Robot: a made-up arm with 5 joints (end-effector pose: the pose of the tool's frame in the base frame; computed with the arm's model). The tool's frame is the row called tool. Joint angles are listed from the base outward.
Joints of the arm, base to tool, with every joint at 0 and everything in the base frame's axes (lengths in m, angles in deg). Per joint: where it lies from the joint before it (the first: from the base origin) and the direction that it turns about. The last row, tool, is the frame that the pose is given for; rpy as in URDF.
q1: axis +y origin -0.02 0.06 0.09
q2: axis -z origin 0.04 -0.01 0
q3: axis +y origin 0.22 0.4 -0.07
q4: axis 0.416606 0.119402 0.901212 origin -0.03 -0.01 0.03
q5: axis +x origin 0.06 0 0.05
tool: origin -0.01 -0.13 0.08 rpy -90 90 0
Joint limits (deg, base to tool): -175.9..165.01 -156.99..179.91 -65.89..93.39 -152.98..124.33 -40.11..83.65
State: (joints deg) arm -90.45 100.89 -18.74 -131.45 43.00
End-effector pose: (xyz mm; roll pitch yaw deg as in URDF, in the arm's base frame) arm 0.8 -81.8 579.0 120.13 56.58 -16.31
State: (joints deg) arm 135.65 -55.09 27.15 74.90 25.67
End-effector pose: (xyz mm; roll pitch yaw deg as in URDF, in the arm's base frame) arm -56.3 555.4 216.0 -147.26 -46.04 -46.14
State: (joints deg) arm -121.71 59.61 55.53 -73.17 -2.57
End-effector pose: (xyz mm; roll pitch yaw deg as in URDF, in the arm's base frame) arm -411.7 -47.6 473.7 21.26 32.51 32.44
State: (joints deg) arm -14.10 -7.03 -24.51 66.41 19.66
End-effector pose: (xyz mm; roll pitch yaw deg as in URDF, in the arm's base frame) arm 290.3 433.8 195.2 -67.43 65.78 100.93
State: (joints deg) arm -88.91 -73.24 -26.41 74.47 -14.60
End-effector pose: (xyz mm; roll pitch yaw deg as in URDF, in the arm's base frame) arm -128.7 429.5 -123.6 127.80 9.80 19.75
